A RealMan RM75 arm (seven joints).
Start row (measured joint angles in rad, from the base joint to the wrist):
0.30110 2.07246 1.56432 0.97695 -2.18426 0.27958 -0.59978
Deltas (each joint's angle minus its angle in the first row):
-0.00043 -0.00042 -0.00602 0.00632 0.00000 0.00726 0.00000
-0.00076 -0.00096 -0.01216 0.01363 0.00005 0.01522 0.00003
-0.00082 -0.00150 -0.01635 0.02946 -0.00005 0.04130 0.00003
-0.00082 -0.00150 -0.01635 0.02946 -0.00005 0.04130 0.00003
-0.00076 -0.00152 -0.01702 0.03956 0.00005 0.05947 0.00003
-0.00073 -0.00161 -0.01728 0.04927 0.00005 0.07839 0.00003
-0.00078 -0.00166 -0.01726 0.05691 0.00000 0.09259 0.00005
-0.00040 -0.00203 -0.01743 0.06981 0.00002 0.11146 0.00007
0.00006 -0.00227 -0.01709 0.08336 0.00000 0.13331 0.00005
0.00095 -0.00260 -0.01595 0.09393 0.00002 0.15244 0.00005
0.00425 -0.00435 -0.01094 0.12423 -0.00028 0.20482 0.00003
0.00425 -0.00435 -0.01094 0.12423 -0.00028 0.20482 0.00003
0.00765 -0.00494 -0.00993 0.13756 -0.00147 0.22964 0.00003
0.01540 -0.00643 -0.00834 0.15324 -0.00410 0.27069 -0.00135
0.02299 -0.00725 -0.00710 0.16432 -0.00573 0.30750 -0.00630
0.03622 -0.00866 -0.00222 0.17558 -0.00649 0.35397 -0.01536
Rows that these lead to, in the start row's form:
0.30067 2.07204 1.55830 0.98327 -2.18426 0.28684 -0.59978
0.30034 2.07150 1.55216 0.99058 -2.18421 0.29480 -0.59975
0.30028 2.07096 1.54797 1.00641 -2.18431 0.32088 -0.59975
0.30028 2.07096 1.54797 1.00641 -2.18431 0.32088 -0.59975
0.30034 2.07094 1.54730 1.01651 -2.18421 0.33905 -0.59975
0.30037 2.07085 1.54704 1.02622 -2.18421 0.35797 -0.59975
0.30032 2.07080 1.54706 1.03386 -2.18426 0.37217 -0.59973
0.30070 2.07043 1.54689 1.04676 -2.18424 0.39104 -0.59971
0.30116 2.07019 1.54723 1.06031 -2.18426 0.41289 -0.59973
0.30205 2.06986 1.54837 1.07088 -2.18424 0.43202 -0.59973
0.30535 2.06811 1.55338 1.10118 -2.18454 0.48440 -0.59975
0.30535 2.06811 1.55338 1.10118 -2.18454 0.48440 -0.59975
0.30875 2.06752 1.55439 1.11451 -2.18573 0.50922 -0.59975
0.31650 2.06603 1.55598 1.13019 -2.18836 0.55027 -0.60113
0.32409 2.06521 1.55722 1.14127 -2.18999 0.58708 -0.60608
0.33732 2.06380 1.56210 1.15253 -2.19075 0.63355 -0.61514

